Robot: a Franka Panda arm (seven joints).
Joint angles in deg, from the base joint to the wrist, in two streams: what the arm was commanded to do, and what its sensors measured. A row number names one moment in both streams.
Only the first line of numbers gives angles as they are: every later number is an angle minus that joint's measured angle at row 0.
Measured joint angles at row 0: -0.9 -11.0 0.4 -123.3 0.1 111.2 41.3
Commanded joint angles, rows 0 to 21: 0.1 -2.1 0.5 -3.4 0.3 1.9 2.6; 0.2 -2.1 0.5 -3.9 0.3 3.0 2.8; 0.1 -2.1 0.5 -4.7 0.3 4.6 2.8; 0.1 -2.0 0.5 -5.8 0.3 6.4 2.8; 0.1 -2.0 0.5 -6.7 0.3 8.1 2.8; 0.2 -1.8 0.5 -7.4 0.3 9.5 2.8; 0.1 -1.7 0.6 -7.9 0.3 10.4 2.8; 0.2 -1.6 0.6 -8.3 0.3 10.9 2.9; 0.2 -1.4 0.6 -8.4 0.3 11.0 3.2; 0.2 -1.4 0.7 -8.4 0.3 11.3 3.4; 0.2 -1.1 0.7 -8.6 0.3 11.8 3.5; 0.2 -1.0 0.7 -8.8 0.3 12.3 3.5; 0.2 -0.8 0.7 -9.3 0.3 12.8 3.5; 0.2 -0.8 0.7 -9.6 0.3 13.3 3.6; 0.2 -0.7 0.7 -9.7 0.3 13.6 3.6; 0.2 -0.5 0.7 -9.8 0.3 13.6 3.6; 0.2 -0.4 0.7 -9.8 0.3 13.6 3.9; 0.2 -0.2 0.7 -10.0 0.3 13.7 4.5; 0.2 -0.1 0.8 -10.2 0.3 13.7 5.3; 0.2 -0.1 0.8 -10.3 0.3 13.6 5.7; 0.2 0.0 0.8 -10.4 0.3 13.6 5.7; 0.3 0.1 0.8 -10.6 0.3 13.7 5.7
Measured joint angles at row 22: 0.1 0.2 0.3 -9.6 0.0 12.3 4.1
